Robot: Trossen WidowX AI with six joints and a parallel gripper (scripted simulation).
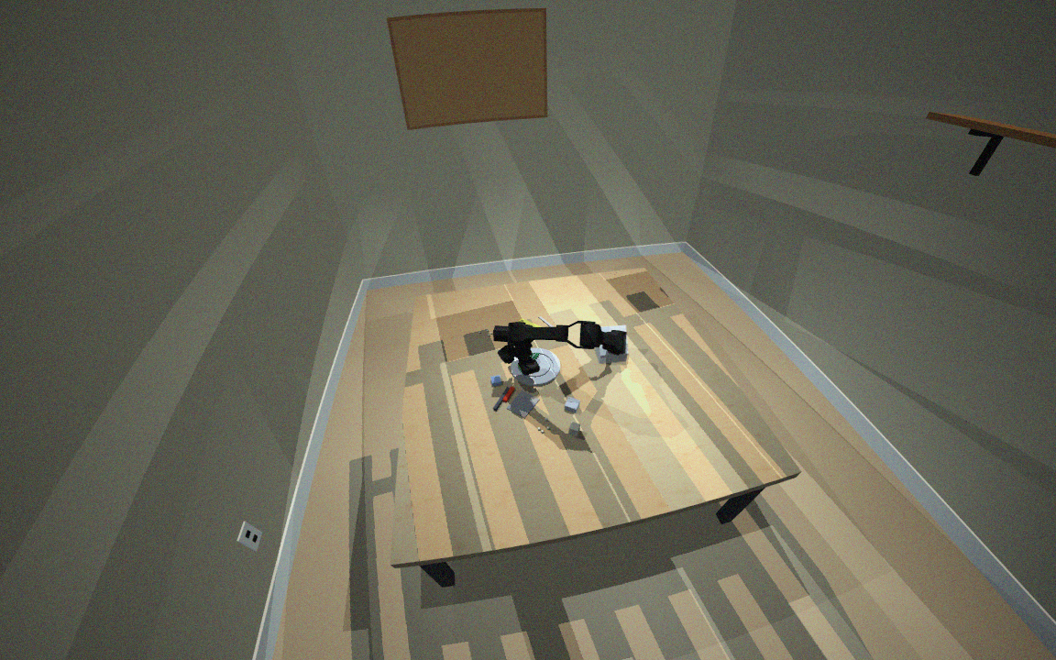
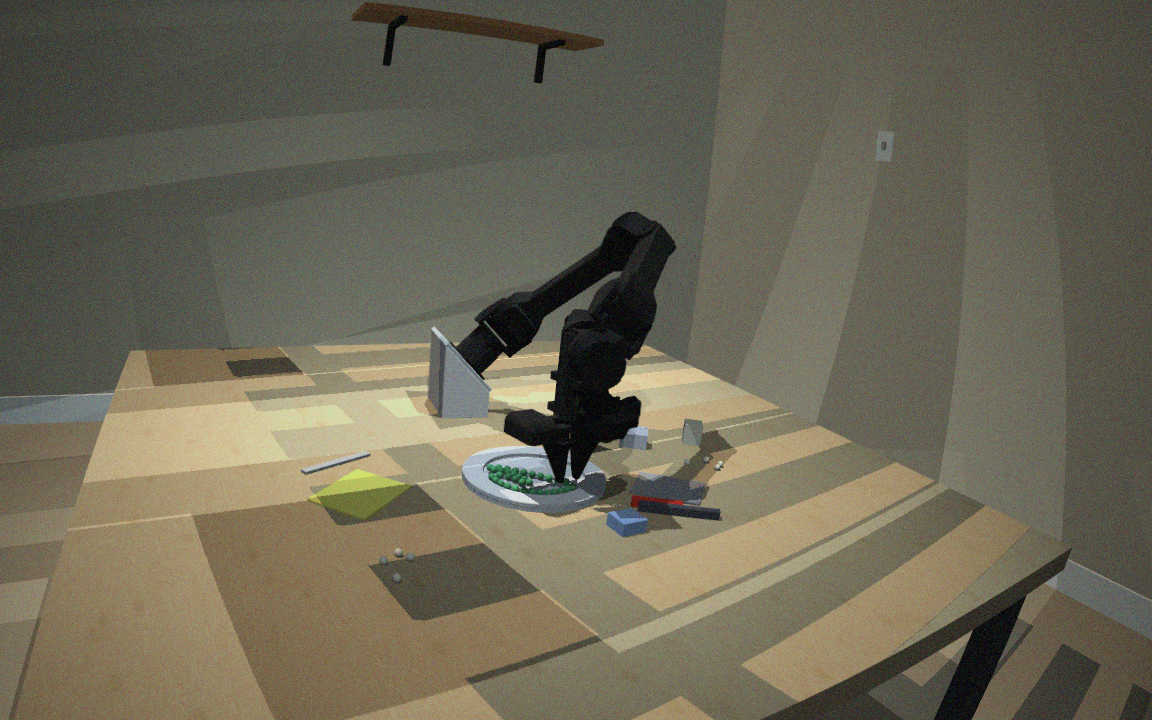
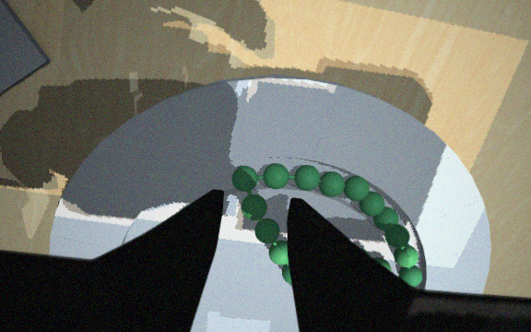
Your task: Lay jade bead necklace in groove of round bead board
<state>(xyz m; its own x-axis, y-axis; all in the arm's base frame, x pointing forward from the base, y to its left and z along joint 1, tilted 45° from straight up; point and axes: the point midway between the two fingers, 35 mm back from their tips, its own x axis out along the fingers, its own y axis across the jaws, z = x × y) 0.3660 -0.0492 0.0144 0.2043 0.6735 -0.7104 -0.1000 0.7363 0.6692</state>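
Right now the round grey bead board is 5 cm behind my gripper tip, 2 cm to the right of it and 1 cm below it. Also, from my gripper tip: grey plate (4 cm ahead, 15 cm to the left, 2 cm below); blue block (12 cm ahead, 1 cm to the left, 1 cm below); red and black pen (10 cm ahead, 10 cm to the left, 1 cm below).
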